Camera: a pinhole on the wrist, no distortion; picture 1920 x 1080 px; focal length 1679.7 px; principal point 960.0 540.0 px. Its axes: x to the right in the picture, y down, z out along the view. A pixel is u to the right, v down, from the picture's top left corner.
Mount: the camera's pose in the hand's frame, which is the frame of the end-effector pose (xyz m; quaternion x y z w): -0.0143 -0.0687 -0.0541 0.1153 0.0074 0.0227 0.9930
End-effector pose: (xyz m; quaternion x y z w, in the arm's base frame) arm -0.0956 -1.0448 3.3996 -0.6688 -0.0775 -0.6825 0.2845
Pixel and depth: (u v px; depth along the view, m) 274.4 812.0 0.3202
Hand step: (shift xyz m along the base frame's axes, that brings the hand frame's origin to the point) 0.1792 0.2523 -0.0825
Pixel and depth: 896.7 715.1 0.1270
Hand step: 0.0202 0.1105 0.0138
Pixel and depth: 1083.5 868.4 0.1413
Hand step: 0.0415 0.1051 0.0264
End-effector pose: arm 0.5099 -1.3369 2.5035 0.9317 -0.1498 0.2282 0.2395
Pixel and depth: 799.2 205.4 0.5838
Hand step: 0.2505 0.0251 -0.5279
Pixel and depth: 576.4 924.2 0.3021
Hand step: 0.0511 -0.0563 -0.2681
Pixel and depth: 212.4 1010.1 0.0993
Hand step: -0.0058 0.0402 -0.0923
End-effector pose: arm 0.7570 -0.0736 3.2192 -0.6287 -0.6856 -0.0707 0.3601
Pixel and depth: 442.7 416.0 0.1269
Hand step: -0.1291 -0.0254 -0.0401
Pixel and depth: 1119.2 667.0 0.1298
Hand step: -0.1107 0.0234 -0.0228
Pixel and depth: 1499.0 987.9 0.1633
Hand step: -0.1002 0.0826 -0.0388
